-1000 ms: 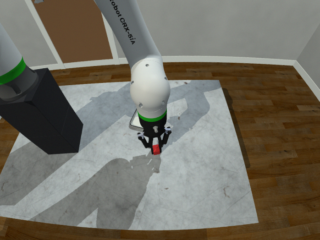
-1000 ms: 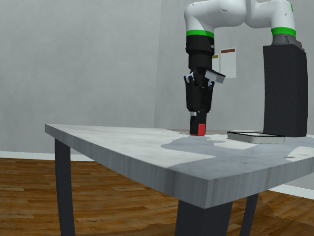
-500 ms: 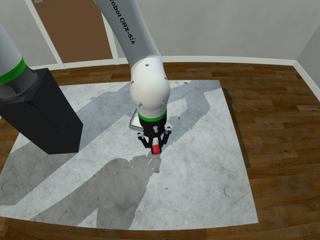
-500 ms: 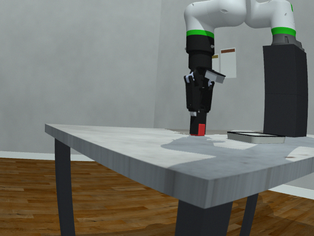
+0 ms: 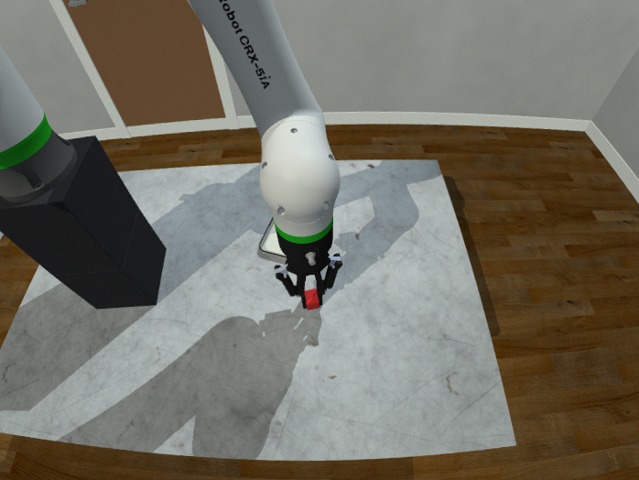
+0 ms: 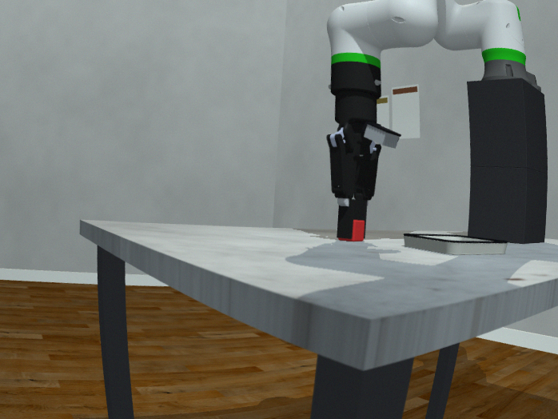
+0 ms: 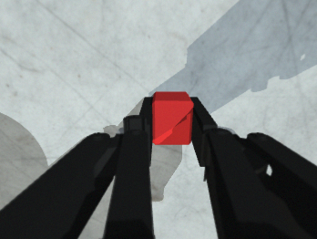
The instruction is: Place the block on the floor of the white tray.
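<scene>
Right now my hand is 80 mm past the white tray, 190 mm to the right of it and 20 mm above it. The rest, counted from my hand: red block: 20 mm below.
</scene>
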